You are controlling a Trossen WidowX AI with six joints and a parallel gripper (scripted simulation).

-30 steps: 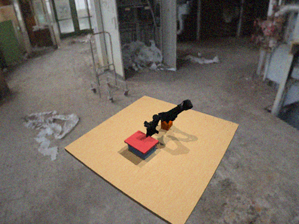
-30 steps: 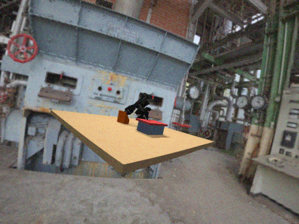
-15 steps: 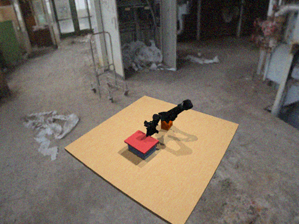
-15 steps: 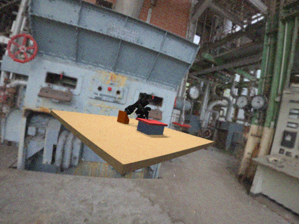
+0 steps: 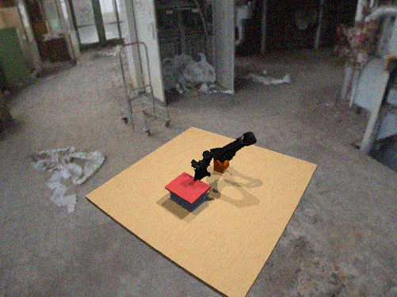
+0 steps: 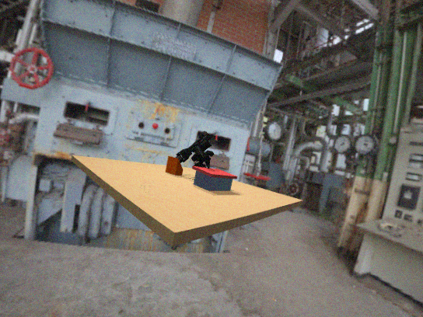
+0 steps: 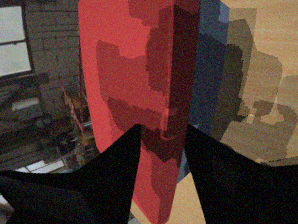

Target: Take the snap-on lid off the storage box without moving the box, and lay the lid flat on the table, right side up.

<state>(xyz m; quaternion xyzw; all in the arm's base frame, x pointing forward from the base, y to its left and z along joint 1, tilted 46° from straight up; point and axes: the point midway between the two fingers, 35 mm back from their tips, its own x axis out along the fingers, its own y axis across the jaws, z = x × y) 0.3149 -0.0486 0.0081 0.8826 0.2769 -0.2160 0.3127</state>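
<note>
Now: gripper tip 8 cm short of the lid and 2 cm to the left of it. The rest, counted from my gripper tip: storage box (8 cm ahead, 5 cm below, 2 cm to the right).
</note>
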